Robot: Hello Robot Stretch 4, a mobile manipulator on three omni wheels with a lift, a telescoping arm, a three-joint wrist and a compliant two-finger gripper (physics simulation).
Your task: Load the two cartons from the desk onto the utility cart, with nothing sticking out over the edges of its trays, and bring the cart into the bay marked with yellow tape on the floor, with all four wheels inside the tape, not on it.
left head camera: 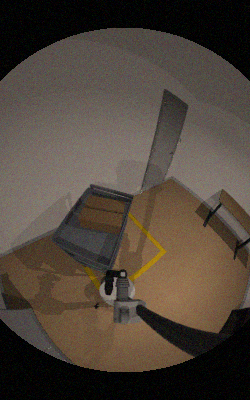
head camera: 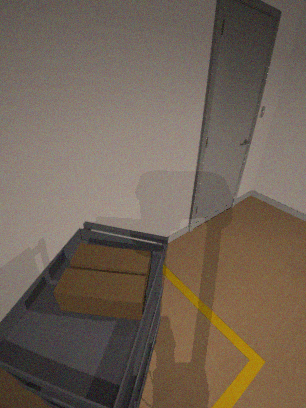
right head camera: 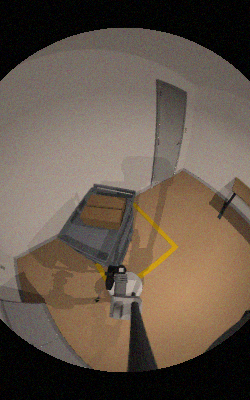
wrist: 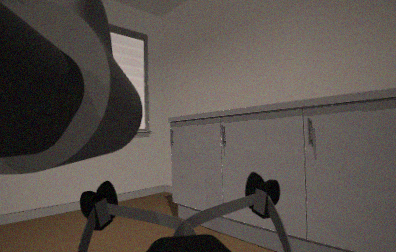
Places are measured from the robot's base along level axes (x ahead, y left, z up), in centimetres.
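Pixels of known places: gripper, fingertip midpoint: (left head camera: 106, 310) (right head camera: 106, 304) (wrist: 182, 192).
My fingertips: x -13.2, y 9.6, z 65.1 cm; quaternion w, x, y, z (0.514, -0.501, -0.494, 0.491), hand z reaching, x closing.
Observation:
Ahead of a thing's pixels: the offset from my fingertips to its top centre. "spot": to the spot under its first point. Level surfaces: height alone.
The grey utility cart @(spot: dx +54.0, dy +16.3, dz +11.5 cm) (head camera: 75, 335) (left head camera: 82, 245) (right head camera: 90, 237) stands close to the wall. Two brown cartons lie side by side in its top tray, at the end toward the wall: the far carton @(dx +79.9, dy +6.6, dz +23.3 cm) (head camera: 115, 257) (left head camera: 106, 204) (right head camera: 106, 201) and the near carton @(dx +66.9, dy +8.2, dz +23.3 cm) (head camera: 100, 290) (left head camera: 100, 220) (right head camera: 101, 217). Both appear inside the rims. Yellow tape (head camera: 227, 331) (left head camera: 147, 234) (right head camera: 157, 227) shows right of the cart and at its near side; the cart hides the rest. Its lower trays and wheels are hidden. My gripper (wrist: 182, 192) is open and empty, away from the cart.
The wall with a grey door (head camera: 230, 115) (left head camera: 167, 130) (right head camera: 170, 125) is behind the cart. A wooden desk @(dz +4.2 cm) (left head camera: 235, 207) (right head camera: 242, 187) stands at the right. Grey cabinets (wrist: 260, 155) are at the left in the head views and beyond the gripper in the wrist view.

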